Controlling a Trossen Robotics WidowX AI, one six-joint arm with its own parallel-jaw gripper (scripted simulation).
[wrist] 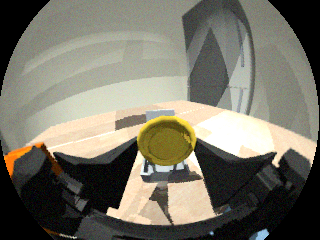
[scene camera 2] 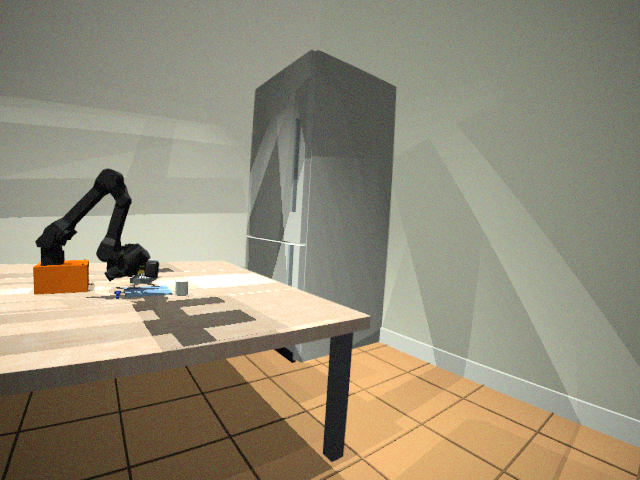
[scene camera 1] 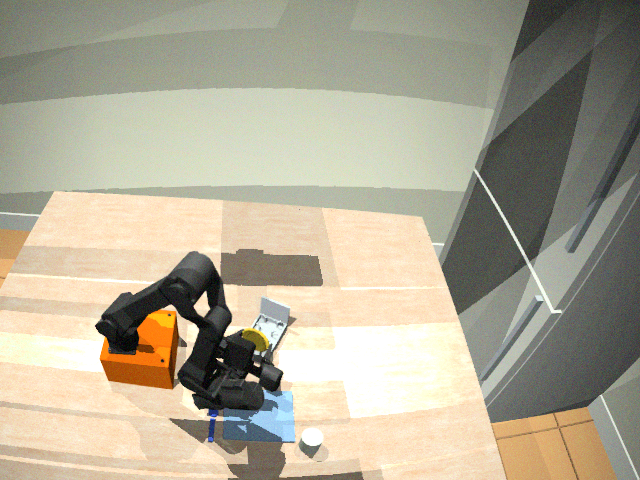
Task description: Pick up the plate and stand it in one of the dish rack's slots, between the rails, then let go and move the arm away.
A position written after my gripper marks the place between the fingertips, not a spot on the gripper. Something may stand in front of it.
Observation:
My gripper (scene camera 1: 257, 337) holds a yellow plate (wrist: 167, 140). Further things: a grey dish rack (scene camera 1: 272, 321) and a blue mat (scene camera 1: 274, 422).
The grey dish rack is seen too in the wrist view (wrist: 149, 172). My gripper is seen too in the wrist view (wrist: 166, 140).

